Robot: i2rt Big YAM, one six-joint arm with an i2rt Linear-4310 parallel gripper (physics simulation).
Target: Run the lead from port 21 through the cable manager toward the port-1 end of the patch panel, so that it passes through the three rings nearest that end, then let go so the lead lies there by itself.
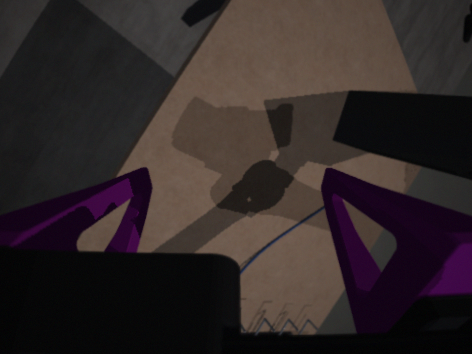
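The blue lead (280, 237) runs in a thin curve over the tan table, from beside the dark gripper body up toward the right finger, where it passes out of sight. My gripper (236, 177) is open and empty, with its purple fingers wide apart above the table. The lead lies below and between the fingers, apart from them. Several small thin angled outlines (265, 320) show at the bottom edge; they may be rings of the cable manager, but are mostly hidden by the gripper body. Port 21 and the port-1 end cannot be made out.
The tan table (310, 45) narrows toward the top, with grey floor on both sides. A large black block (415, 132) juts in from the right; I cannot tell what it is. Shadows of the arm fall across the table. A dark object (200, 12) shows past the table's left edge.
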